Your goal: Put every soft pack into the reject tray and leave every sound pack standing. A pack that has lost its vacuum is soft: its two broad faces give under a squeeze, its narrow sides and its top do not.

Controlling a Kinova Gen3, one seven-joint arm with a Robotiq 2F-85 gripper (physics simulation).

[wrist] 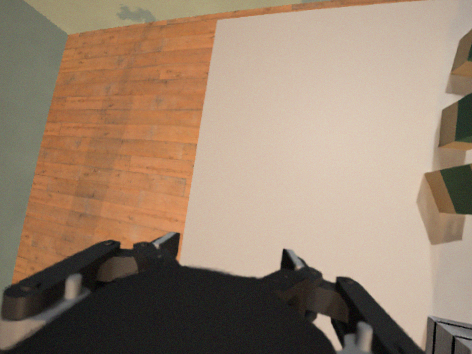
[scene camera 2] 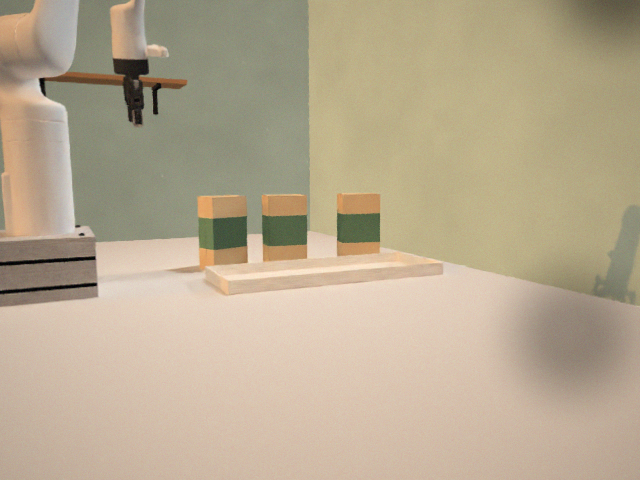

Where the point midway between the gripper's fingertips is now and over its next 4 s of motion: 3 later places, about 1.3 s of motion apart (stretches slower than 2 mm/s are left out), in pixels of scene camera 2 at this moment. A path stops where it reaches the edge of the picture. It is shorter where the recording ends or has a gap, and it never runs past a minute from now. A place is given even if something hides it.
My gripper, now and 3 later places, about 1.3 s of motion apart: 135, 124; 127, 142; 190, 93; 283, 145
